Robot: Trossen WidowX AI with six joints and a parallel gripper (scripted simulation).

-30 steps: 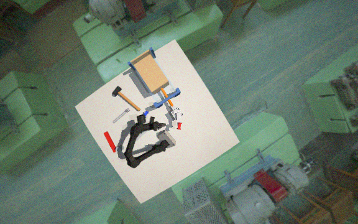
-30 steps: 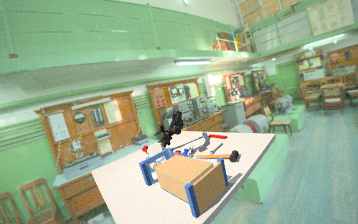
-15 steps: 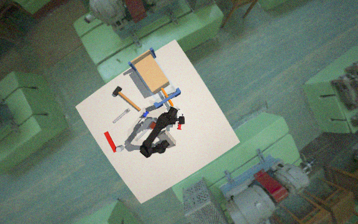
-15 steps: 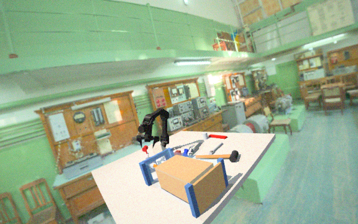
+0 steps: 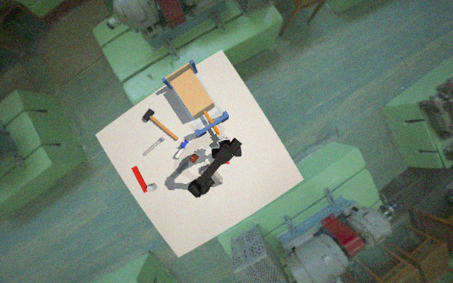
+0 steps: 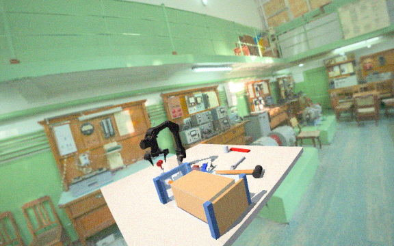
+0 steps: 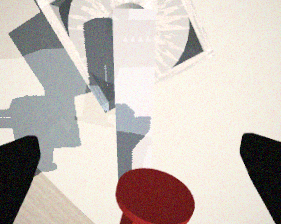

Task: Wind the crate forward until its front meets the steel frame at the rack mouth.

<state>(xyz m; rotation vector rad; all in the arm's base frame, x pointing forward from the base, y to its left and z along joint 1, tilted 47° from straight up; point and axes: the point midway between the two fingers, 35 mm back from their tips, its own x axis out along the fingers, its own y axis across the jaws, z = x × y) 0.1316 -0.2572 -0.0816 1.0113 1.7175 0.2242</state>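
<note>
The red knob is 50 mm behind my gripper tip, 30 mm to the left of it and 20 mm below it. Round my gripper tip: blue steel frame: 200 mm ahead, 60 mm below, 30 mm to the right; blue knob: 240 mm to the left, 220 mm ahead, 120 mm below; winch: 130 mm below, 30 mm to the right, 30 mm ahead.
</note>
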